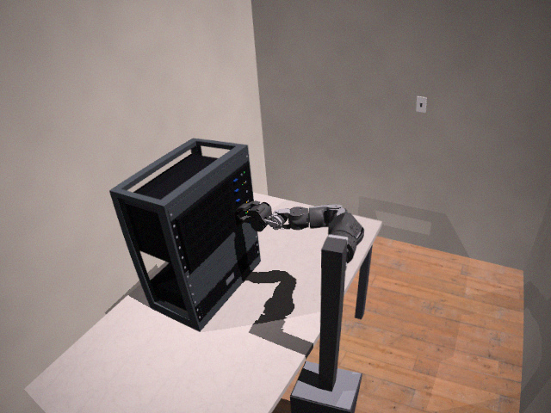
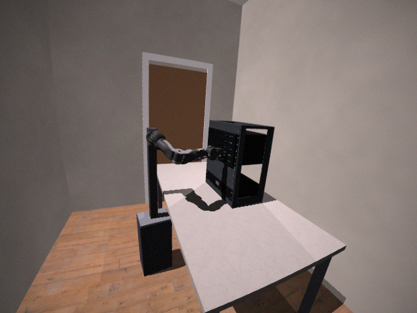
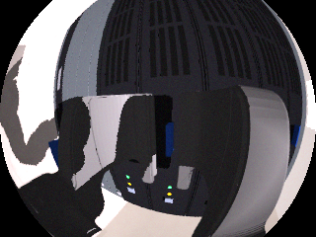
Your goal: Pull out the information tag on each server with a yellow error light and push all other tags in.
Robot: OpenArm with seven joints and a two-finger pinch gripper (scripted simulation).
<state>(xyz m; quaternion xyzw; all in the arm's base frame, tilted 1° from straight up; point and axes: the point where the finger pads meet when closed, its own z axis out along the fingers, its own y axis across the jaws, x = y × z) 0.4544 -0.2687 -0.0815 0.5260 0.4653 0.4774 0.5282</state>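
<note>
My hand is 40 mm above the white information tag.
</note>
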